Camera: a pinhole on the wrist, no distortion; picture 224 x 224 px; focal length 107.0 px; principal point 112.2 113.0 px. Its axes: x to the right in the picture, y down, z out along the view. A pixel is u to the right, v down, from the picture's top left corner.
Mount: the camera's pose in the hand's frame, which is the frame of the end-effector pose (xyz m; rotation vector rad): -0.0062 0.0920 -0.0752 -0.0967 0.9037 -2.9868
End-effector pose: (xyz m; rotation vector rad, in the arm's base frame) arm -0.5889 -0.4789 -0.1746 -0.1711 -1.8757 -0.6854
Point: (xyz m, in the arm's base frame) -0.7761 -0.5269 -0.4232
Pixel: 156 143
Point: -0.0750 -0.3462 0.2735
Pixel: behind the camera
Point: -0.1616 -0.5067 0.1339
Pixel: behind the camera
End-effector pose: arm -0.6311 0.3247 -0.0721 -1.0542 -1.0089 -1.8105
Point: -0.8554 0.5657 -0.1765
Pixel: 139 178
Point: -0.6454 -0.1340 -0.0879
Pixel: behind the camera
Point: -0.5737 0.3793 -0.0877
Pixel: 149 97
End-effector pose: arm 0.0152 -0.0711 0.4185 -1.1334 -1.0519 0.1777
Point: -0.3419 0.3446 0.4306
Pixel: 105 52
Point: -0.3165 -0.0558 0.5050
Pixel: 147 124
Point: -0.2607 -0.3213 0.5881
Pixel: 180 208
